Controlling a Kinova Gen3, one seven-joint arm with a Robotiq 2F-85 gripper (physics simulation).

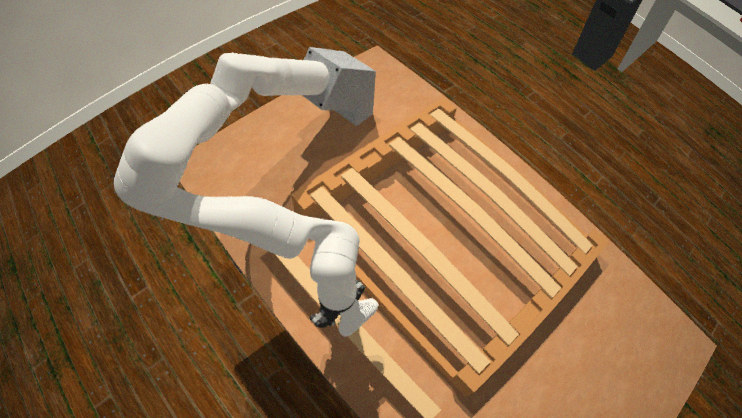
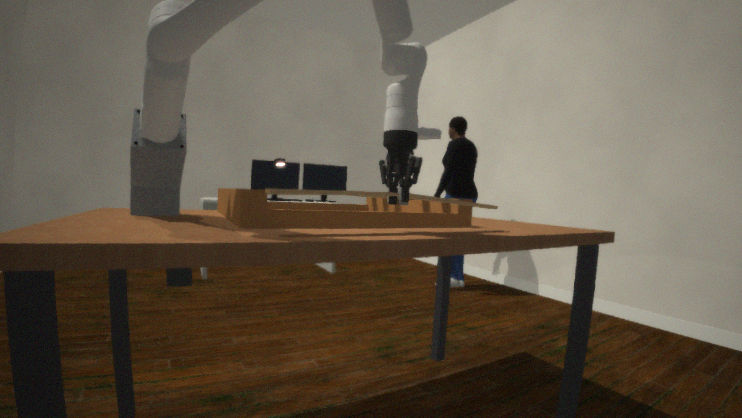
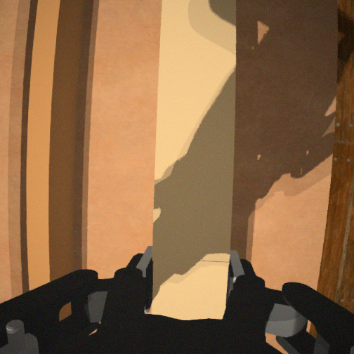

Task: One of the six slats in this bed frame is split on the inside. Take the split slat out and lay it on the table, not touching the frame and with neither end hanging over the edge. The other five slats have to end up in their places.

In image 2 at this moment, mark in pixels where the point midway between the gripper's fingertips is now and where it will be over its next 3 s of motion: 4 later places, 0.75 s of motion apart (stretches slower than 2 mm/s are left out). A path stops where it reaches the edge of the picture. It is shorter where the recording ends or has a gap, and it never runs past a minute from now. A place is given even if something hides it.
My gripper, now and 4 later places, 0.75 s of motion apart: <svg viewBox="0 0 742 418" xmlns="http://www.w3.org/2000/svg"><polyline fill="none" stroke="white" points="397,204 397,217 396,227 396,232 397,230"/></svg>
